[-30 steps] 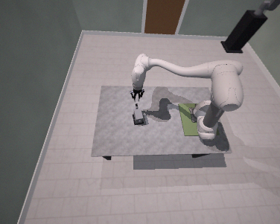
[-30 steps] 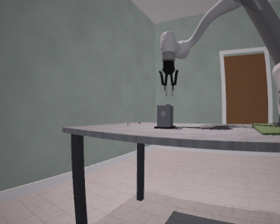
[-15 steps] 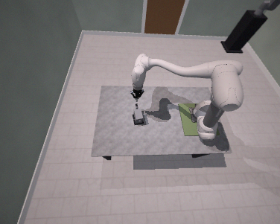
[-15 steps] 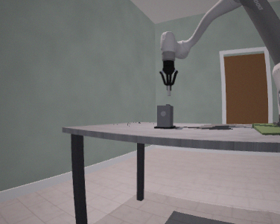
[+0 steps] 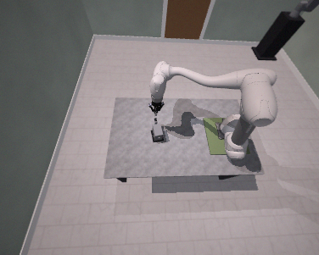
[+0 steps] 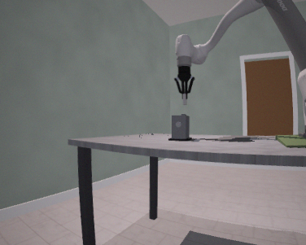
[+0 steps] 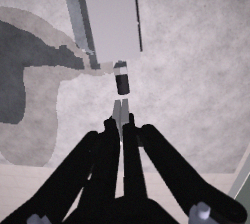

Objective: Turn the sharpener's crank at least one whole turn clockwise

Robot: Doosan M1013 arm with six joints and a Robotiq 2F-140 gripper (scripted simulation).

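Now: the sharpener crank 11 cm below my hand and 2 cm to the left of it.
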